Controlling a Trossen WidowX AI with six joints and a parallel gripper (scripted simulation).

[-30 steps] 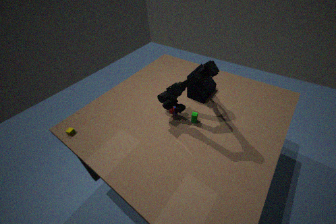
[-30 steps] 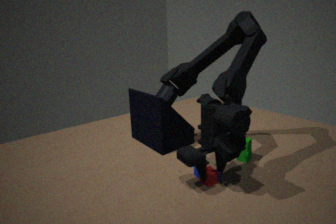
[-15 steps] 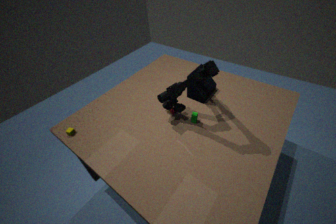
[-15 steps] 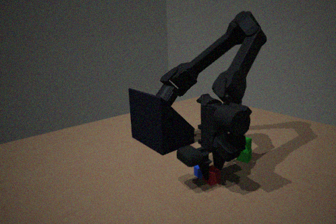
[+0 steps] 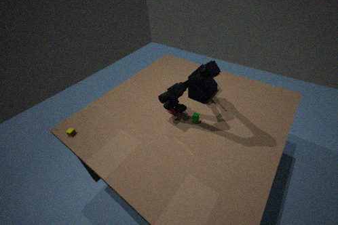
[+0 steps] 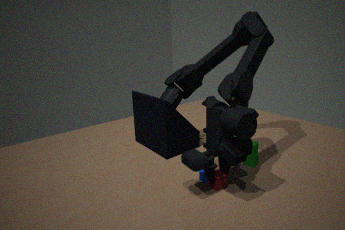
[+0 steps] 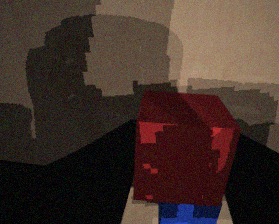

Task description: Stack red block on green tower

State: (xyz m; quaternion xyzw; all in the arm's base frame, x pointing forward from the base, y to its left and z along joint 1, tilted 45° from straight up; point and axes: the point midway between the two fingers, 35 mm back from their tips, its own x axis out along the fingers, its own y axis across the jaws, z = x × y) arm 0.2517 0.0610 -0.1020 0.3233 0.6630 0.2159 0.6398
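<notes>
Now: gripper tip 1 cm below the red block. The rest, counted from my gripper tip: blue block 4 cm behind; yellow block 52 cm ahead, 47 cm to the right, 1 cm above; small purple block 1 cm to the left.
</notes>
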